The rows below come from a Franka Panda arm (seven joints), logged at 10 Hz.
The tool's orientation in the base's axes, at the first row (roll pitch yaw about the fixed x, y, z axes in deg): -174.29 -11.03 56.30
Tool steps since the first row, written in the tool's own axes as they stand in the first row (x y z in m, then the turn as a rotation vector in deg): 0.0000 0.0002 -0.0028 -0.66 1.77 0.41; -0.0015 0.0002 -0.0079 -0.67 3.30 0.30; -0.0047 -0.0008 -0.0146 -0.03 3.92 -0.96; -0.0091 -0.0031 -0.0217 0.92 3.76 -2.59; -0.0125 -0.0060 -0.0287 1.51 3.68 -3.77
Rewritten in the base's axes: 0.0001 -0.0007 0.0027 1.13 -1.40 -0.70; -0.0008 -0.0030 0.0074 2.41 -2.25 -0.74; -0.0036 -0.0065 0.0134 3.25 -2.33 0.55; -0.0081 -0.0104 0.0198 3.59 -1.82 2.34; -0.0125 -0.0131 0.0262 3.82 -1.55 3.61
